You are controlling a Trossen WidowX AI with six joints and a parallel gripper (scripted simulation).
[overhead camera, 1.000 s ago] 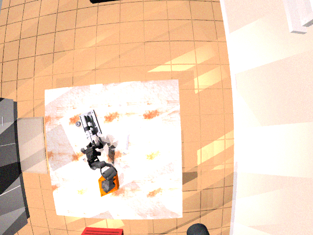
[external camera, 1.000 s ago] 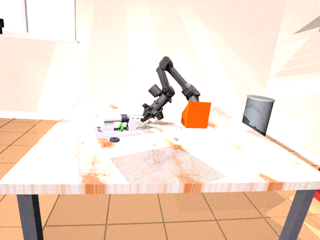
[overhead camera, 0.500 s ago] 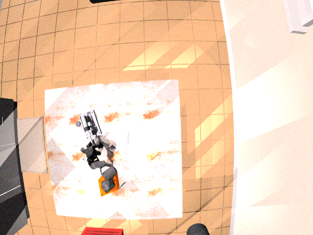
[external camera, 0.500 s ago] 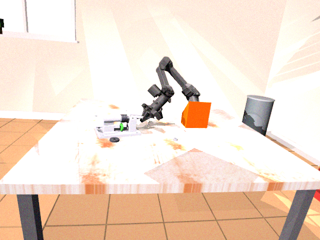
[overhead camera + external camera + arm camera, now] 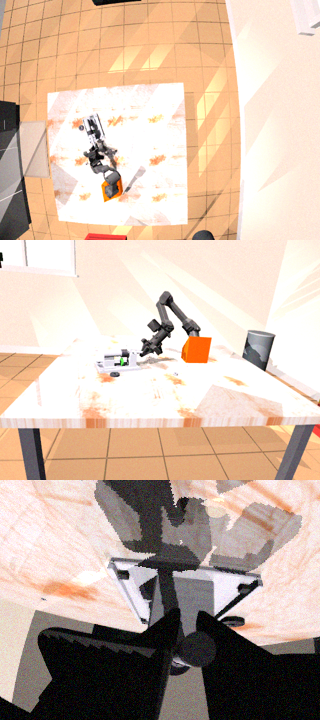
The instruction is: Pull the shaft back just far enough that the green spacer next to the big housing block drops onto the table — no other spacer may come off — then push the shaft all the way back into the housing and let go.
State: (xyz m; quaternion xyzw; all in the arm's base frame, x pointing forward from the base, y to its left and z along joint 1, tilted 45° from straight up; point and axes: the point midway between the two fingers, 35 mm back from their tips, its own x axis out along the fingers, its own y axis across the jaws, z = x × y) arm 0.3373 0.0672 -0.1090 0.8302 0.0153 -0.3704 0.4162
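My gripper tip is now 100 mm short of the green spacer, 40 mm to the right of it and 30 mm above it. Also, from my gripper tip: black ring (170 mm to the left, 130 mm ahead, 50 mm below).
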